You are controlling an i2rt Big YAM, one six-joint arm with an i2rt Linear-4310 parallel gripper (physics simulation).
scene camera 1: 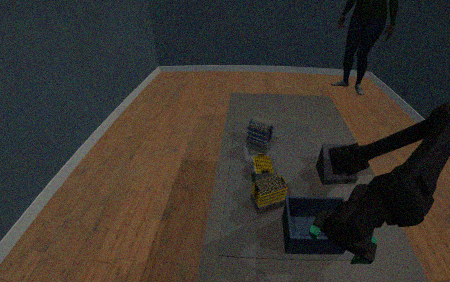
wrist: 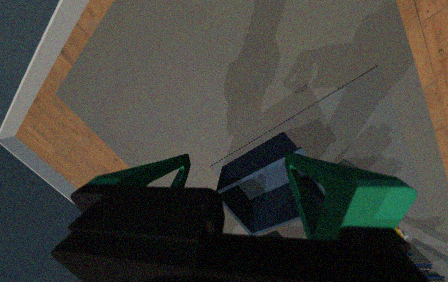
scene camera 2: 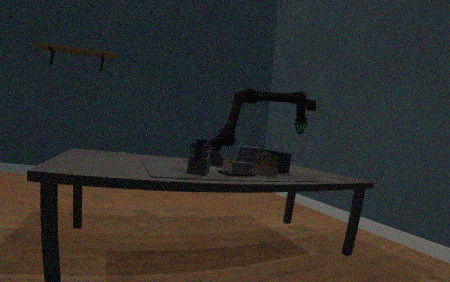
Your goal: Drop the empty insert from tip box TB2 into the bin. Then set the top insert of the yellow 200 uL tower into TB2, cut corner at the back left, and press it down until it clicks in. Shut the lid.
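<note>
The yellow tower (scene camera 1: 270,191) (scene camera 2: 266,163) stands beside the bin (scene camera 1: 299,246) (scene camera 2: 284,162) (wrist: 257,156), a dark blue open box. Behind the tower in the first scene view is the tip box TB2 (scene camera 2: 242,168), with a yellow insert (scene camera 1: 262,163) in it. Its lid looks raised, but the dark picture hides detail. My gripper (scene camera 1: 337,245) (scene camera 2: 300,131) (wrist: 234,158) is open and empty, with green fingers. It hangs high above the table near the bin, well clear of the tower and TB2. The arm covers the bin's right part in the first scene view.
A blue tower (scene camera 1: 259,133) (scene camera 2: 198,157) stands beyond TB2. A grey block (scene camera 1: 327,172) at the arm's base is to the right. The table (scene camera 1: 280,110) (scene camera 2: 100,167) carries a thin dark line near the bin. A person (scene camera 1: 363,40) stands beyond it. A wall shelf (scene camera 2: 75,50) hangs far off.
</note>
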